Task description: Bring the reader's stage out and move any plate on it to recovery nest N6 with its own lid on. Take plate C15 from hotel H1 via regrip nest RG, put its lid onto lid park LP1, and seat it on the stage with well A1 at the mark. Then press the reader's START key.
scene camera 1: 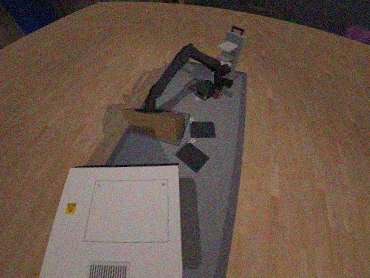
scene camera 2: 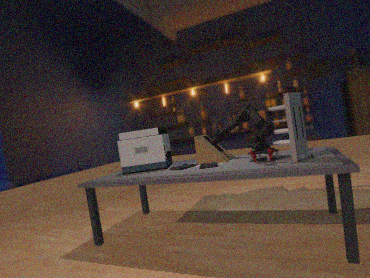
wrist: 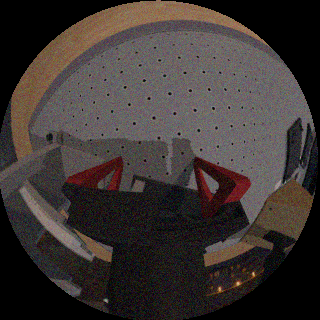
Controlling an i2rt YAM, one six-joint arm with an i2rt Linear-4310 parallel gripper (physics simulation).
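Seen in the pictures: gripper, between the fingertips: (scene camera 1: 218, 95) (scene camera 2: 262, 162) (wrist: 157, 160); arm's base, origin of its link: (scene camera 1: 149, 111) (scene camera 2: 212, 144).
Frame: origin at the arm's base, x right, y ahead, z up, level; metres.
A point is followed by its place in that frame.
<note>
My gripper (scene camera 1: 218, 93) {x -0.475, y 0.334, z -0.124 m} (scene camera 2: 262, 156) {x -0.475, y 0.334, z -0.124 m} (wrist: 157, 160) {x -0.475, y 0.334, z -0.124 m} is open, its red fingers wide apart and pointing down low over the table beside the hotel. A dark nest (scene camera 1: 203, 89) {x -0.419, y 0.215, z -0.069 m} (wrist: 162, 185) {x -0.473, y 0.295, z -0.124 m} lies at the fingers, partly hidden by the gripper body in the wrist view; I cannot tell whether a plate sits in it. The grey hotel (scene camera 1: 240, 48) {x -0.660, y 0.380, z 0.190 m} (scene camera 2: 296, 127) {x -0.697, y 0.357, z 0.066 m} stands at the far end with white plates on several levels, one being the upper plate (scene camera 1: 227, 46) (scene camera 2: 276, 108). The white reader (scene camera 1: 130, 210) {x 0.470, y 0.272, z 0.200 m} (scene camera 2: 145, 150) {x 0.399, y 0.394, z 0.036 m} stands at the other end. Its stage and START key cannot be made out.
Two dark flat pads, one (scene camera 1: 203, 129) {x -0.094, y 0.335, z -0.119 m} (scene camera 2: 208, 165) {x -0.110, y 0.362, z -0.119 m} and another (scene camera 1: 192, 157) {x 0.122, y 0.343, z -0.117 m} (scene camera 2: 183, 166) {x 0.102, y 0.347, z -0.117 m}, lie between the reader and the gripper. A tan wedge-shaped block (scene camera 1: 155, 125) {x 0.076, y 0.089, z 0.002 m} (scene camera 2: 207, 150) {x -0.035, y 0.191, z -0.031 m} (wrist: 285, 210) {x -0.091, y 0.158, z -0.064 m} stands by the arm's base. The hotel rises close beside the gripper.
</note>
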